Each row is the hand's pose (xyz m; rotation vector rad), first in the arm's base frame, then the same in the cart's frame.
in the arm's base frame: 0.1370 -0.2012 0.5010 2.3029 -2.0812 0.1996
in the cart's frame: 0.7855 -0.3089 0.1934 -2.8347 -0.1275 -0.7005
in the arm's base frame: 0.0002 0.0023 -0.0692 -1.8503 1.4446 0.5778
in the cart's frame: 0.7981 -0.3408 -0.4264 -2.7268 -0.4408 0.6573
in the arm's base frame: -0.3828 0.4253 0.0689 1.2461 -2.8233 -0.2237
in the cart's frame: 0.3598 -0.7218 -0.5121 -2.7573 1.1061 -0.3043
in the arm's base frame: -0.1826 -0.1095 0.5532 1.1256 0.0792 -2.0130
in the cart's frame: 0.6865 -0.6283 0.1551 0.8627 0.4190 -0.4127
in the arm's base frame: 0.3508 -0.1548 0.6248 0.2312 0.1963 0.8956
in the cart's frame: 0.6951 -0.1166 0.3275 -0.3287 0.0124 2.4039
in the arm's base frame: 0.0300 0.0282 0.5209 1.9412 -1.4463 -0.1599
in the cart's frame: 0.5656 -0.4073 0.1133 2.4614 0.1540 1.0301
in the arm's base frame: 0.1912 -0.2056 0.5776 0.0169 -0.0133 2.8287
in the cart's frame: 0.7618 -0.2683 0.2747 0.4402 -0.0873 -1.8729
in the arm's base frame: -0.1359 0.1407 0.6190 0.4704 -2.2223 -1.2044
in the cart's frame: 0.4284 -0.5819 0.1362 1.9530 -1.3926 -0.0837
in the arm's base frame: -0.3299 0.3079 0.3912 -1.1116 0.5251 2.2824
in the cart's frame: 0.3553 -0.7280 -0.1651 1.5255 0.3624 -1.7536
